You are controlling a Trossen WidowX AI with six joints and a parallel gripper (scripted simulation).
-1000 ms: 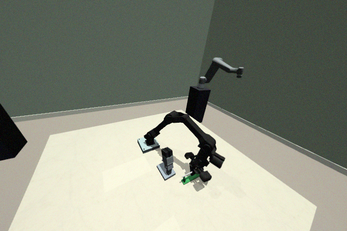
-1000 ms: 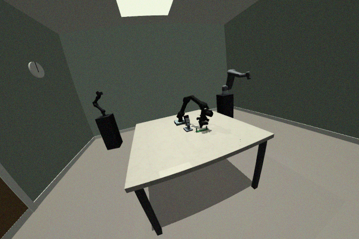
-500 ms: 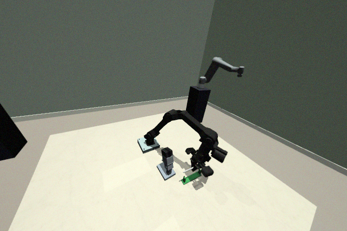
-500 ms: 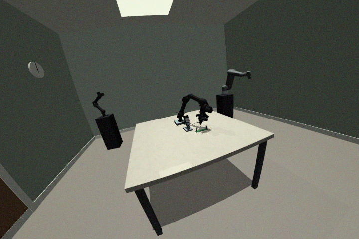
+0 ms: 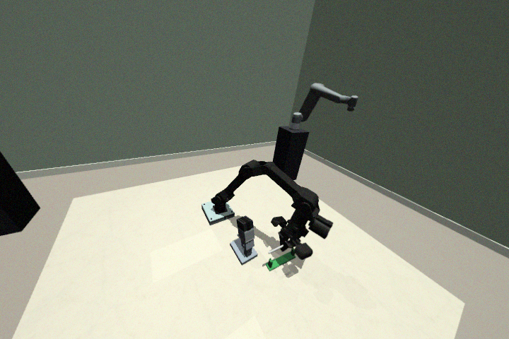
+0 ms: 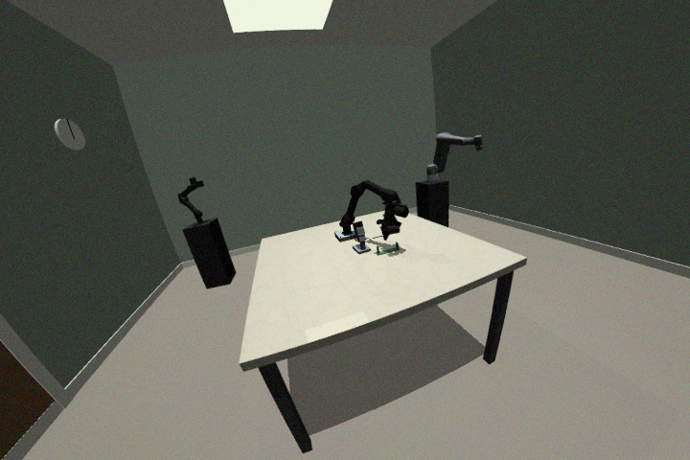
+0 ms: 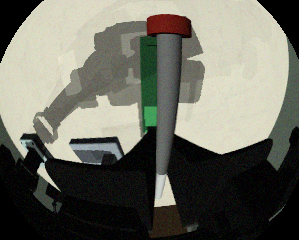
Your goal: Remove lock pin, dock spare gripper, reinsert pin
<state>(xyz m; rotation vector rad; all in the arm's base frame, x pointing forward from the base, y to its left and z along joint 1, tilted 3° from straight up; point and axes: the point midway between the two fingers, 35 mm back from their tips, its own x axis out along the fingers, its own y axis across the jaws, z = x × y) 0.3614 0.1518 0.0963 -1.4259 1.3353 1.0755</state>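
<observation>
Right now my gripper tip is 50 mm above the green cradle and 10 mm to the right of it. From my gripper tip the other things lie so: spare gripper: 120 mm to the right, 110 mm behind, 50 mm above; mount: 120 mm to the right, 100 mm behind, 20 mm below.
</observation>
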